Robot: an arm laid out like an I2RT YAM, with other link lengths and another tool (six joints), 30 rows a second.
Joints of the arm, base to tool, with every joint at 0 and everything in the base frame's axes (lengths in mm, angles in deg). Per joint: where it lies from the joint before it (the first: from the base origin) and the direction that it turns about. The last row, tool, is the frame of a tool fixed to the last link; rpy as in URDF.
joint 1: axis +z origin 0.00 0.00 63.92
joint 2: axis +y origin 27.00 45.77 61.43
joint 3: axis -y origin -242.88 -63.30 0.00
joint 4: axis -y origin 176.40 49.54 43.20
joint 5: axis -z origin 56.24 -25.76 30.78
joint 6: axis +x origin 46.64 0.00 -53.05
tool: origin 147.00 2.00 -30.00 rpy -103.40 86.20 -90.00
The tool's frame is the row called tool.
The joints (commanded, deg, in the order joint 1, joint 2, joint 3, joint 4, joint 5, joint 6), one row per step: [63.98, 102.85, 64.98, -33.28, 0.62, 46.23]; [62.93, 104.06, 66.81, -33.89, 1.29, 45.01]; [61.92, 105.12, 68.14, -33.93, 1.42, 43.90]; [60.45, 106.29, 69.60, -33.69, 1.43, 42.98]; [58.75, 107.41, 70.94, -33.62, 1.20, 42.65]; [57.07, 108.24, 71.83, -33.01, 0.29, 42.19]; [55.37, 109.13, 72.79, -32.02, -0.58, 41.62]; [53.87, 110.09, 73.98, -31.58, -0.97, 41.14]
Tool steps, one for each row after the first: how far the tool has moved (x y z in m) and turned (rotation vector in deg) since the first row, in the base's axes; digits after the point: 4 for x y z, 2 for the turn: [0.0098, 0.0017, 0.0002, -0.47, -0.92, -0.11]; [0.0178, 0.0040, -0.0001, -0.51, -1.44, -0.12]; [0.0287, 0.0068, -0.0003, -0.23, -1.96, -0.73]; [0.0394, 0.0082, -0.0008, 0.05, -2.00, -2.05]; [0.0483, 0.0107, -0.0009, 0.96, -1.75, -2.99]; [0.0589, 0.0142, -0.0008, 2.17, -1.81, -3.87]; [0.0694, 0.0160, -0.0008, 2.82, -2.05, -4.78]
